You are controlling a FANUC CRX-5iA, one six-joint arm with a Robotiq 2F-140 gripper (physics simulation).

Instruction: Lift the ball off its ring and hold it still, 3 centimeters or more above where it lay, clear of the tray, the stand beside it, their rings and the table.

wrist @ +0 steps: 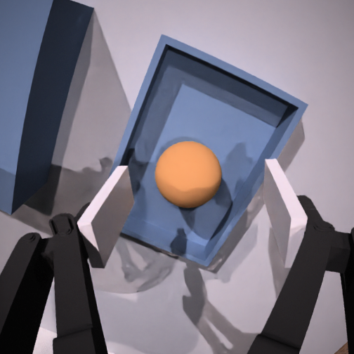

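Note:
An orange ball (188,174) sits inside the blue tray (234,75), in the middle of the wrist view. The ring under the ball does not show; the ball hides it. My gripper (195,181) is open and empty, its two pale pads well apart. In the view, the left pad's tip is beside the tray's left wall and the right pad's tip is beside its right wall, with the ball between the two pads and a gap on each side. How high the pads are over the tray is hard to tell.
The blue stand (25,75) is at the left edge of the view, a short way from the tray, and its top ring does not show. Both stand on the pale table (210,25). Shadows of the gripper fall across the tray and the table.

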